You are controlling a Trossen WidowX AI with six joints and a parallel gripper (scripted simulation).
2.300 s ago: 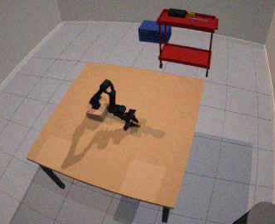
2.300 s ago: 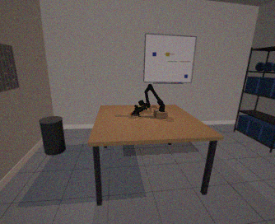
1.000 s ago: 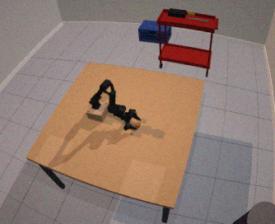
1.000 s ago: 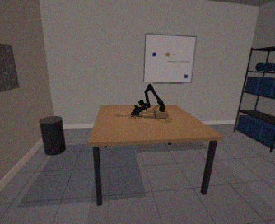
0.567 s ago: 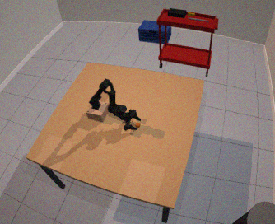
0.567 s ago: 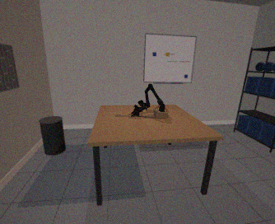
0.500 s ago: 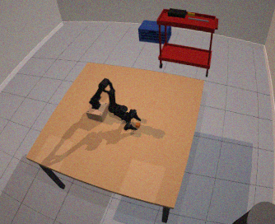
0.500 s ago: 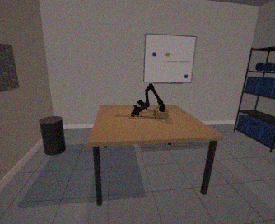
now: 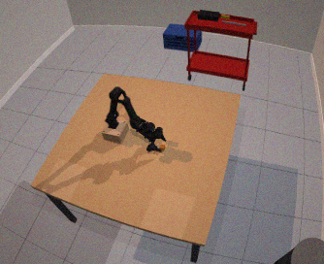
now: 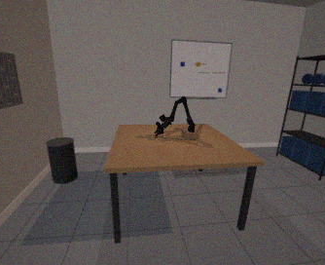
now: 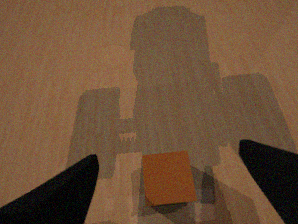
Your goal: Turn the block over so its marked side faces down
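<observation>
My gripper tip is now 20 mm past the orange block and 20 mm above it.
</observation>
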